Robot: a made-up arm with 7 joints. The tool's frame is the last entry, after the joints. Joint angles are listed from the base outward. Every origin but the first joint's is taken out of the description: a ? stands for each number. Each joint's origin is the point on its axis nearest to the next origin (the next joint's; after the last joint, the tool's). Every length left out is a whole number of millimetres.
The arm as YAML. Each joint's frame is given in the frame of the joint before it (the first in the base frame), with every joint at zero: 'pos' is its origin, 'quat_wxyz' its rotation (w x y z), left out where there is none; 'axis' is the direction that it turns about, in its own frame. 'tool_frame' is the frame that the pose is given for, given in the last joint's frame.
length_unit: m
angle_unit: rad
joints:
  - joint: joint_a
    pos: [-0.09, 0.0, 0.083]
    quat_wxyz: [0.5, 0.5, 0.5, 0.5]
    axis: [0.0, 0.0, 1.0]
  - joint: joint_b
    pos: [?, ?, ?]
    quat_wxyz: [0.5, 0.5, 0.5, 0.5]
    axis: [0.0, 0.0, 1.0]
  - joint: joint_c
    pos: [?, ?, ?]
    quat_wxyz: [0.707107, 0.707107, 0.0, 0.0]
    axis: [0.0, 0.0, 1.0]
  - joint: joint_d
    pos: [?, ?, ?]
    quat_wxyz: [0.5, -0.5, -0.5, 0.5]
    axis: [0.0, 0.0, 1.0]
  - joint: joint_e
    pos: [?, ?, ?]
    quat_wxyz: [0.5, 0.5, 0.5, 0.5]
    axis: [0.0, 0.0, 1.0]
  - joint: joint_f
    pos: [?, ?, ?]
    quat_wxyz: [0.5, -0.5, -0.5, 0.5]
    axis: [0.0, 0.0, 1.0]
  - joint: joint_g
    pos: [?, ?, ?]
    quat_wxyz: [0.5, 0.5, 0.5, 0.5]
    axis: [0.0, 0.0, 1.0]
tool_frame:
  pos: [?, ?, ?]
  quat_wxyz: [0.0, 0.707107, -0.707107, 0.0]
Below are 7 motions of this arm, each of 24 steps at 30 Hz.
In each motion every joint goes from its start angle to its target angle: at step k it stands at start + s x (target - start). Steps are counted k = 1, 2, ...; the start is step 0. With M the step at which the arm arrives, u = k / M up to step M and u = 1 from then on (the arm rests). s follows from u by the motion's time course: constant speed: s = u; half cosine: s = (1 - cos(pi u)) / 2; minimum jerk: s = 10 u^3 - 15 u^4 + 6 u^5.
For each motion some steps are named. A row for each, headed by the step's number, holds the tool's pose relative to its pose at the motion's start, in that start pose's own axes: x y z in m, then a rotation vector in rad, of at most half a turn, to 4 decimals.
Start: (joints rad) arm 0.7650 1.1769 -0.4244 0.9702 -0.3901 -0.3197 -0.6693
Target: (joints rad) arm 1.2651 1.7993 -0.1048 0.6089 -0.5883 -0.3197 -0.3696
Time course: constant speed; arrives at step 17
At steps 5, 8, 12, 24:
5: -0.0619 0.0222 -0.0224 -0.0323 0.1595 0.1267
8: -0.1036 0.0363 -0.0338 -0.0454 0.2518 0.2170
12: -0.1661 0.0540 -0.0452 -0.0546 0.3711 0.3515
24: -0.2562 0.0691 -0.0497 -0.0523 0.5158 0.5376

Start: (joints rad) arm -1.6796 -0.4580 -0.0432 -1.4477 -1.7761 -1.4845 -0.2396
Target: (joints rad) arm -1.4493 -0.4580 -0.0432 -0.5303 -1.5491 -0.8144 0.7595
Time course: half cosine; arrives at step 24
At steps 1, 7, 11, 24:
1: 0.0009 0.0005 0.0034 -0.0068 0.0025 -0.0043
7: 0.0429 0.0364 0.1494 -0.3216 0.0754 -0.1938
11: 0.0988 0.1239 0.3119 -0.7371 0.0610 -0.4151
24: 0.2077 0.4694 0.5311 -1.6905 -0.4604 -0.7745

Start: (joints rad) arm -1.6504 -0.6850 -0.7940 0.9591 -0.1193 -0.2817 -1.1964
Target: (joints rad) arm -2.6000 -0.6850 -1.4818 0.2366 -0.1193 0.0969 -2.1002
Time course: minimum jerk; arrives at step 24
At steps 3, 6, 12, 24:
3: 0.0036 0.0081 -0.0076 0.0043 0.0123 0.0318
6: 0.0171 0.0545 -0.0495 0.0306 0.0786 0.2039
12: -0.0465 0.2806 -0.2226 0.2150 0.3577 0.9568
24: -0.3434 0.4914 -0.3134 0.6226 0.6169 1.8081

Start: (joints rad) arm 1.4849 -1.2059 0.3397 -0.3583 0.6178 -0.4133 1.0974
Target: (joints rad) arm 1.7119 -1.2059 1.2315 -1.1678 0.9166 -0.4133 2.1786
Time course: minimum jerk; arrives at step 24
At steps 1, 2, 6, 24:
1: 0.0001 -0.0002 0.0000 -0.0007 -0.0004 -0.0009
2: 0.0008 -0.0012 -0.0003 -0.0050 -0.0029 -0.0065
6: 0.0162 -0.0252 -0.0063 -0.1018 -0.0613 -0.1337
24: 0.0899 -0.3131 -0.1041 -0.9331 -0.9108 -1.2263

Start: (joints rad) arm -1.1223 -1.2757 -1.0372 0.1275 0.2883 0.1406 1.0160
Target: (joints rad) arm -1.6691 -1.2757 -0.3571 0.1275 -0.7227 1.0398 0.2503
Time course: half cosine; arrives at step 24
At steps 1, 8, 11, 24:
1: -0.0010 0.0002 -0.0005 -0.0017 -0.0081 0.0029
8: -0.0775 0.0089 -0.0473 -0.1343 -0.4706 0.1825
11: -0.1496 0.0073 -0.1130 -0.2677 -0.8091 0.3240
24: -0.3160 -0.0870 -0.4409 -0.7123 -1.7949 0.6421

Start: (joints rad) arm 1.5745 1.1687 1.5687 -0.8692 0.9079 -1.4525 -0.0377
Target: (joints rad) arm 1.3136 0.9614 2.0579 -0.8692 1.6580 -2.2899 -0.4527
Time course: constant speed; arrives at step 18
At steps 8, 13, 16, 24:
8: -0.3125 -0.2441 0.0074 0.3641 -0.2047 -0.4239
13: -0.5524 -0.2599 -0.0215 0.5215 -0.4608 -0.6794
16: -0.6846 -0.2153 -0.0472 0.5700 -0.6531 -0.8270
24: -0.7604 -0.1656 -0.0664 0.5782 -0.7938 -0.9222

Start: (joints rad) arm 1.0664 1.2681 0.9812 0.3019 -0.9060 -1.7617 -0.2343
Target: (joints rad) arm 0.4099 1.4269 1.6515 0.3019 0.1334 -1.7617 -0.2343
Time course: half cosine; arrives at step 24
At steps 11, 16, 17, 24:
11: -0.2494 0.0882 0.2535 -0.3403 0.1965 -0.6358
16: -0.3281 0.2870 0.4215 -0.6411 0.2864 -1.0802
17: -0.3298 0.3281 0.4441 -0.6976 0.2981 -1.1540
24: -0.3064 0.4808 0.5035 -0.9125 0.3320 -1.4094

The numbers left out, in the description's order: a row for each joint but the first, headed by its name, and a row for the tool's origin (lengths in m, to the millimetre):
joint_b: 0.271 0.171 0.0
joint_c: -0.046 0.095 0.0
joint_d: -0.287 0.042 0.0
joint_e: 0.149 0.37 0.0
joint_f: 0.121 0.334 0.0
joint_g: -0.316 0.082 0.0
tool: 0.01 -0.111 0.0

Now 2 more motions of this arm.
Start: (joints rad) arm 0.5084 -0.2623 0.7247 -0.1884 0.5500 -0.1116 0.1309
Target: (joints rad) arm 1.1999 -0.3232 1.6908 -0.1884 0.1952 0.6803 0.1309
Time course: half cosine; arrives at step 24
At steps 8, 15, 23, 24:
8: 0.0045 -0.0404 0.0293 -0.2291 -0.0823 -0.0696
15: 0.0251 -0.1068 -0.0024 -0.6565 -0.1715 -0.1881
23: 0.0477 -0.1536 -0.0857 -0.9663 -0.2017 -0.2498
24: 0.0480 -0.1543 -0.0872 -0.9707 -0.2021 -0.2505

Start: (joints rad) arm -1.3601 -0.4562 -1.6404 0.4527 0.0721 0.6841 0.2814
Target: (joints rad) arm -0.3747 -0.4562 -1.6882 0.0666 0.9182 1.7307 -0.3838
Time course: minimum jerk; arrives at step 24
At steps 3, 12, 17, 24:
3: -0.0062 0.0132 0.0138 -0.0024 0.0051 0.0256
12: -0.2826 0.2259 0.5209 -0.0684 -0.0704 0.8310
17: -0.5466 0.0962 0.8729 -0.1884 -0.3954 1.3172
24: -0.6578 -0.0273 0.9793 -0.2832 -0.5928 1.4639

